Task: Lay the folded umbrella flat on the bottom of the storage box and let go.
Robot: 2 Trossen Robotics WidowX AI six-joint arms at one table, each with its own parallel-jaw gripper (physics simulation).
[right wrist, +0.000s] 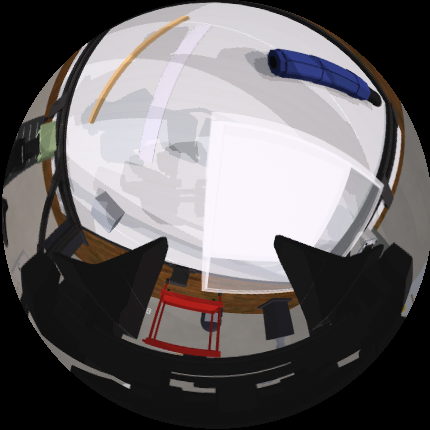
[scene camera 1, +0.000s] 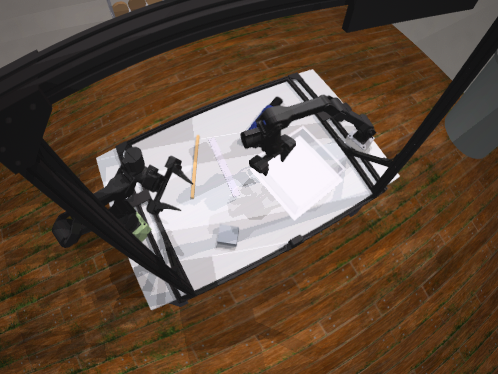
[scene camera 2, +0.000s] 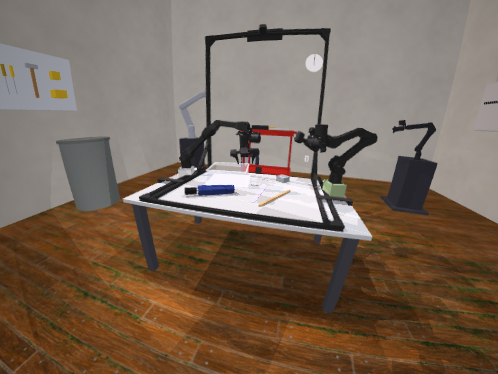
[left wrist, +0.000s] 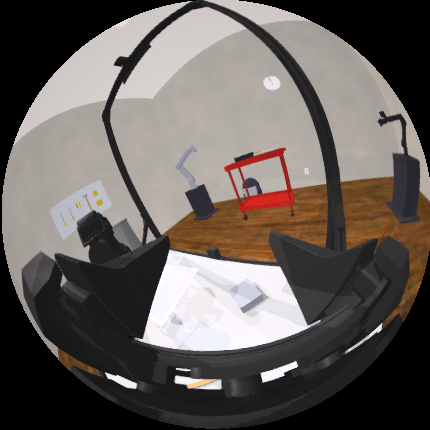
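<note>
The folded blue umbrella point(scene camera 1: 260, 118) point(scene camera 2: 216, 190) point(right wrist: 320, 73) with a black end lies on the table beside the storage box. The arm partly hides it in scene camera 1. The white storage box point(scene camera 1: 306, 180) point(scene camera 2: 227, 167) point(left wrist: 176, 290) point(right wrist: 280, 190) is open-topped, with a bare bottom. My right gripper point(scene camera 1: 273, 158) point(scene camera 2: 245, 159) point(right wrist: 221, 241) is open and empty, pointing down above the box's side nearer the table middle, apart from the umbrella. My left gripper point(scene camera 1: 185, 196) point(left wrist: 219, 239) is open and empty, raised at the other end of the table, far from both.
An orange stick point(scene camera 1: 195, 167) point(scene camera 2: 274, 198) point(right wrist: 131, 58) and a pale purple strip point(scene camera 1: 223, 167) point(right wrist: 167, 85) lie between the arms. A grey block point(scene camera 1: 228, 234) point(scene camera 2: 283, 178) point(left wrist: 247, 294) point(right wrist: 107, 211) sits near one long edge. Black rails border the table.
</note>
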